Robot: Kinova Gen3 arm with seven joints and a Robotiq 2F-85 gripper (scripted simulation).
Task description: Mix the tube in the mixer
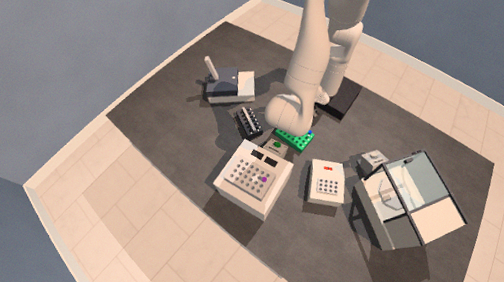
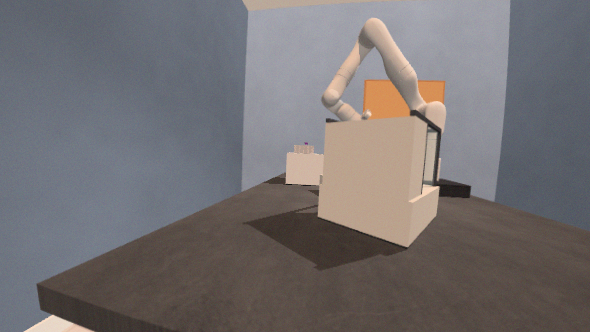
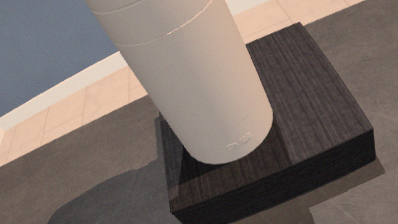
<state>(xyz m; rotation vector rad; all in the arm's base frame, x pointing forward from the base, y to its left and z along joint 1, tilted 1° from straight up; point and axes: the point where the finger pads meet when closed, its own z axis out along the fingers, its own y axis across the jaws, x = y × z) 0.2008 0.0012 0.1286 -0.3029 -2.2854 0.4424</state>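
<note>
Now: hand 15 cm above the orange-capped tube, 3 cm short of it and 1 cm to the left of it. Round my hand: green tube rack (16 cm below, 6 cm ahead, 2 cm to the left); blue-capped tube (15 cm below, 6 cm to the left, 3 cm ahead); green start key (16 cm ahead, 11 cm below, 1 cm to the left).
</note>
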